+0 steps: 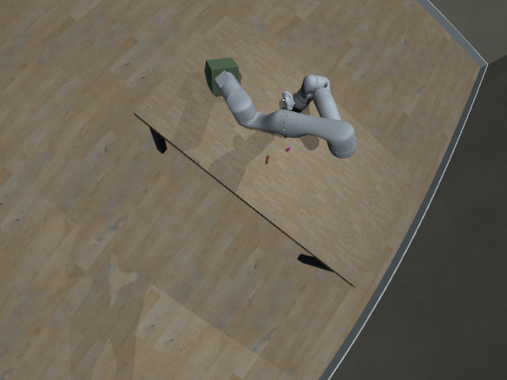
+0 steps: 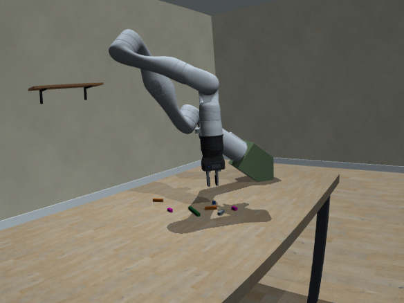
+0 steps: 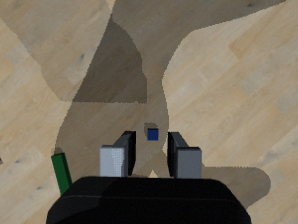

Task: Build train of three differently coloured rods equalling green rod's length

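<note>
Now: the blue rod 80 mm below my hand. The rest, counted from my hand: grey rod: 80 mm ahead, 60 mm to the left, 80 mm below; then green rod: 100 mm ahead, 30 mm to the right, 80 mm below.
</note>
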